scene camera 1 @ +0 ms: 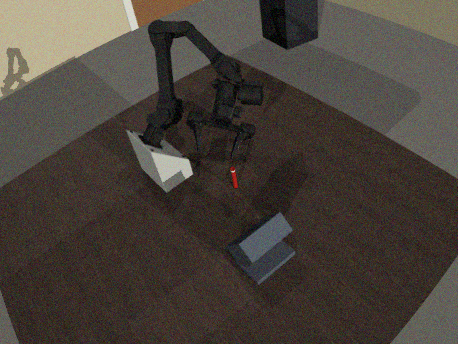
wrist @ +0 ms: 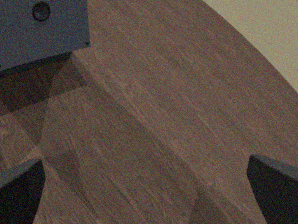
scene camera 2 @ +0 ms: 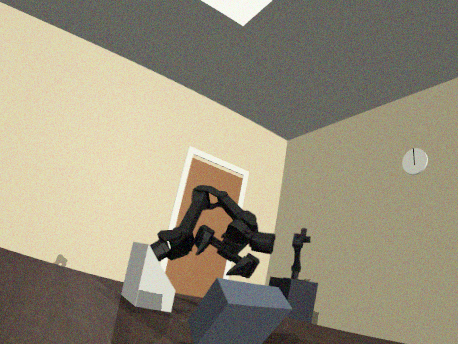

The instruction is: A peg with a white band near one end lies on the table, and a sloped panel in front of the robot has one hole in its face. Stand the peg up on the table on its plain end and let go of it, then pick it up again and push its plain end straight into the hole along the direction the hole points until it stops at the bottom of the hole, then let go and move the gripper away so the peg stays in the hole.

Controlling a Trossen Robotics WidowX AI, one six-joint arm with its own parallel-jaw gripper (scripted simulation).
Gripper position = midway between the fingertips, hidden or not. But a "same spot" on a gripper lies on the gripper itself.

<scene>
my gripper: scene camera 1 215, 155; wrist; scene camera 2
same spot on my gripper: [wrist: 265, 175] = [scene camera 2: 200, 250]
</scene>
